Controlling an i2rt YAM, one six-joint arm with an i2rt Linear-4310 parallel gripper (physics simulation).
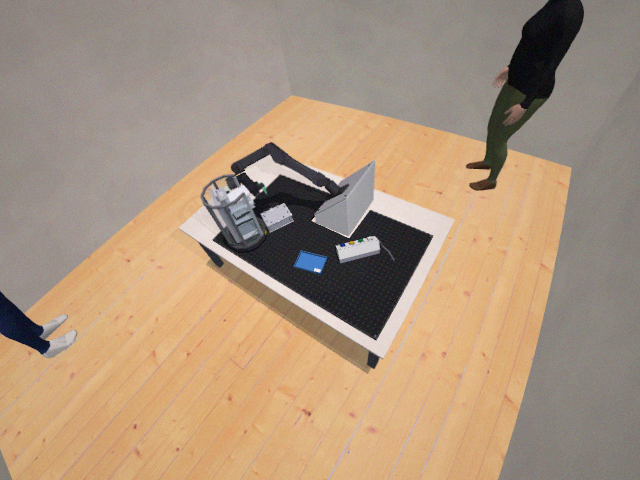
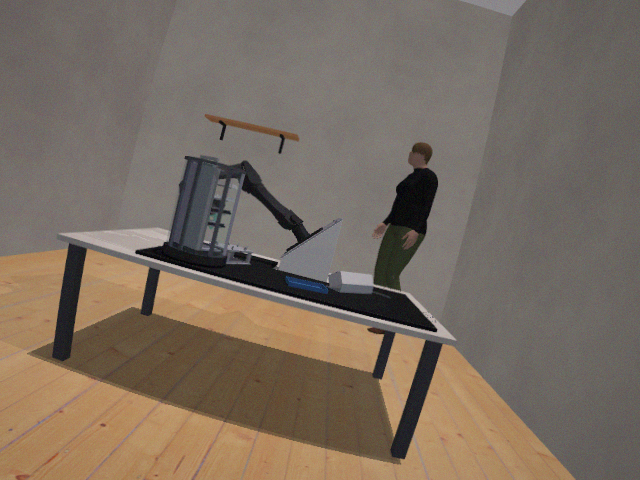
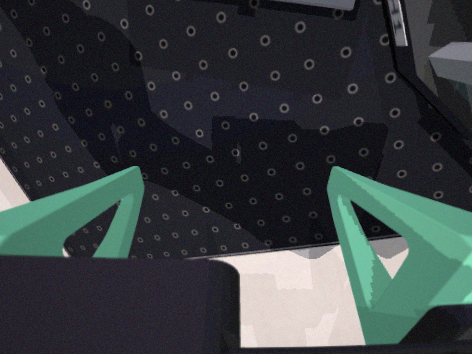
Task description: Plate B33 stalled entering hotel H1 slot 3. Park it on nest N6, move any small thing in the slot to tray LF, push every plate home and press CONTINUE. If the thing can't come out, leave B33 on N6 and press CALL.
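Frame: origin at the arm's base, x ahead, y right, z down, level; centimetres.
Where they show: gripper, fingertip midpoint: (image 1: 260, 198) (image 3: 235, 177); arm's base, link origin: (image 1: 337, 193) (image 2: 305, 240).
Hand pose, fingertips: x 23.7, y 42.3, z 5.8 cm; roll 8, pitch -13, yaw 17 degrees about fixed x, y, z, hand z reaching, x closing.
Each offset is from my fingertips to the top centre of the thing. Level surfaces: height alone.
The round grey plate hotel {dx +21.6, dy -6.1, dz -30.6 cm} (image 1: 253, 244) (image 2: 199, 206) stands at the table's left end. Plates show inside it, but I cannot tell which is B33 or whether a small thing lies in slot 3. A low grey box-shaped stand (image 1: 277, 212), perhaps nest N6, is beside it. A blue tray {dx +15.5, dy -51.1, dz +7.5 cm} (image 1: 310, 261) (image 2: 306, 284), probably LF, lies near the front edge. A white button box {dx -4.2, dy -68.3, dz +0.8 cm} (image 1: 357, 251) (image 2: 354, 282) has blue, yellow, green and white buttons; their labels are unreadable. My gripper (image 3: 235, 177) is open and empty, above the black mat behind the hotel.
The black perforated mat {dz +9.2 cm} (image 1: 372, 289) (image 3: 280, 90) covers much of the white table {dz +10.5 cm} (image 1: 431, 222). A grey wedge-shaped mount (image 1: 359, 201) (image 2: 316, 258) carries the arm's base behind the tray. A cable trails from the button box. A person (image 1: 537, 62) (image 2: 416, 196) stands beyond the table.
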